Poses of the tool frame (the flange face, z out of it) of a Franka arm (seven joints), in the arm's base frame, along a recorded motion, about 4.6 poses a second.
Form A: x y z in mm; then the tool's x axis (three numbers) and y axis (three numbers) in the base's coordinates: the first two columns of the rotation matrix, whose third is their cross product.
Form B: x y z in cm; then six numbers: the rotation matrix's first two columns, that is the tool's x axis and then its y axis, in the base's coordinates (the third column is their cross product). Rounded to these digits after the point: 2 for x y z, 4 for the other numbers.
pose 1, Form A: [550.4, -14.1, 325.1, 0.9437, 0.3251, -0.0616, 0.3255, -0.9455, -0.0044]
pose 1, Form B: [55.04, -1.41, 32.51, 0.9437, 0.3251, -0.0616, 0.3255, -0.9455, -0.0044]
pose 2, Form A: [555.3, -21.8, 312.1, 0.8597, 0.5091, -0.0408, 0.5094, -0.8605, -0.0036]
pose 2, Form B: [55.53, -2.18, 31.21, 0.8597, 0.5091, -0.0408, 0.5094, -0.8605, -0.0036]
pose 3, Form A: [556.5, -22.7, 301.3, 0.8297, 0.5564, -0.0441, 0.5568, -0.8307, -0.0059]
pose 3, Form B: [55.65, -2.27, 30.13, 0.8297, 0.5564, -0.0441, 0.5568, -0.8307, -0.0059]
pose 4, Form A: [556.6, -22.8, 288.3, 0.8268, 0.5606, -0.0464, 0.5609, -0.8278, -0.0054]
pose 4, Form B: [55.66, -2.28, 28.83, 0.8268, 0.5606, -0.0464, 0.5609, -0.8278, -0.0054]
